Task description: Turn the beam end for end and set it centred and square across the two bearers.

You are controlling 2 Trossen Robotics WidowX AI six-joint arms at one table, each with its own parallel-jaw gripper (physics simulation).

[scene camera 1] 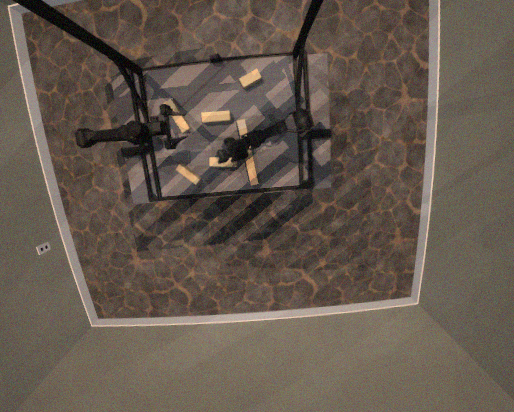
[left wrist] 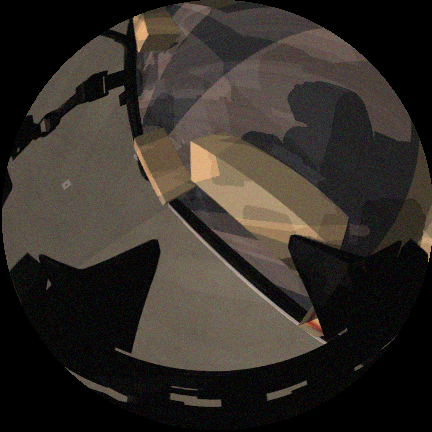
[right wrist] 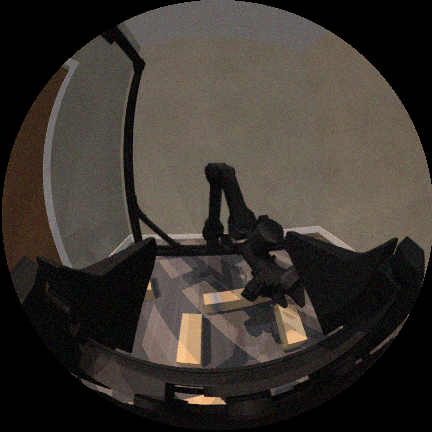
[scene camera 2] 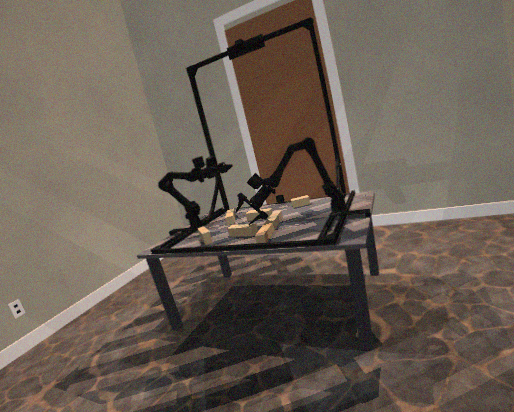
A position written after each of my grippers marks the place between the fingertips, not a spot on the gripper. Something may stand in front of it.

My right gripper [scene camera 1: 186,125] is open and holds nothing. The table carries a beam [left wrist: 404,227]. I also see my left gripper [left wrist: 225,244].
The beam is seen too in the right wrist view [right wrist: 224,300]. My left gripper is seen too in the right wrist view [right wrist: 293,306]. My right gripper also shows in the right wrist view [right wrist: 222,241].
